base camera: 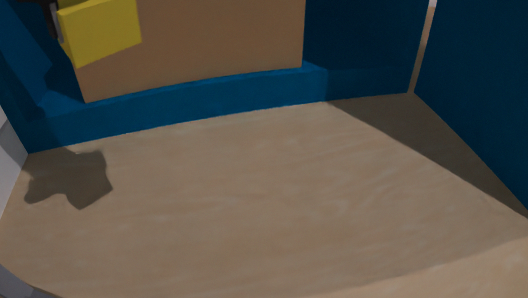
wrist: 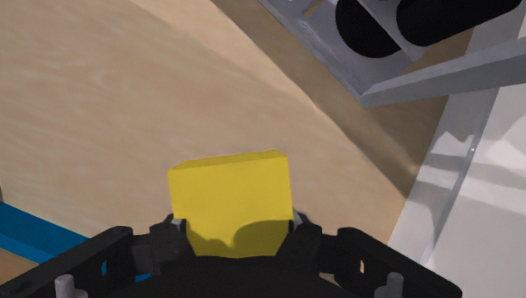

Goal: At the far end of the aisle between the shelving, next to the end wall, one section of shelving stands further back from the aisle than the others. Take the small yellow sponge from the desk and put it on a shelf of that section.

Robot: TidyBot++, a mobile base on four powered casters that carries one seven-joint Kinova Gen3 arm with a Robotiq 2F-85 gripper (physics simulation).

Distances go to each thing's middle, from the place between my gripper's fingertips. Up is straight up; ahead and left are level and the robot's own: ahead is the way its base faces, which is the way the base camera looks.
My gripper is now 1 cm to the right of the yellow sponge (wrist: 235, 206), 1 cm below it and 1 cm short of it. Round my hand: cardboard box (base camera: 175, 49): 39 cm ahead, 7 cm below, 6 cm to the left.
